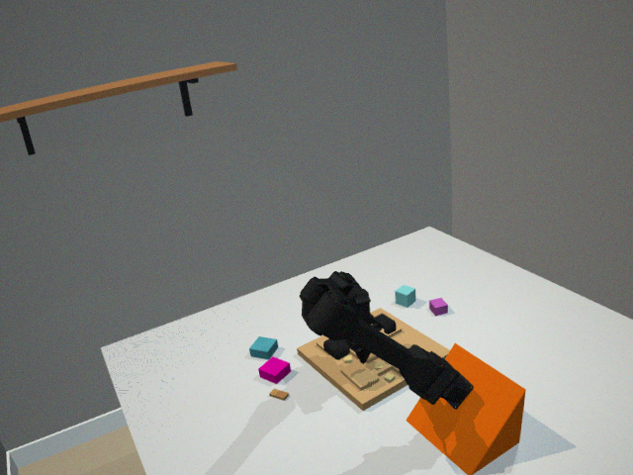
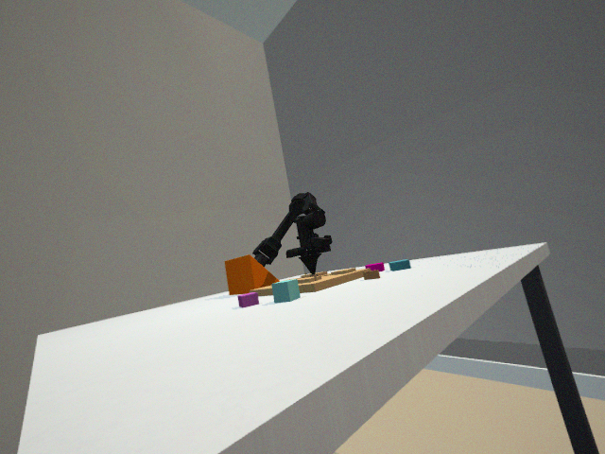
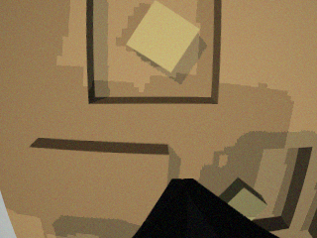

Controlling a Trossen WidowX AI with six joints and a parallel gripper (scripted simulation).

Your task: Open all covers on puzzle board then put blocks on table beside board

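Right now my gripper tip is 40 mm short of the tan puzzle board, 50 mm to the left of it and 10 mm above it. From my gripper tip the other things lie so: flat brown piece (40 mm ahead, 220 mm to the left, 30 mm below); then teal block (230 mm ahead, 190 mm to the left, 20 mm below); then magenta block (120 mm ahead, 200 mm to the left, 20 mm below).
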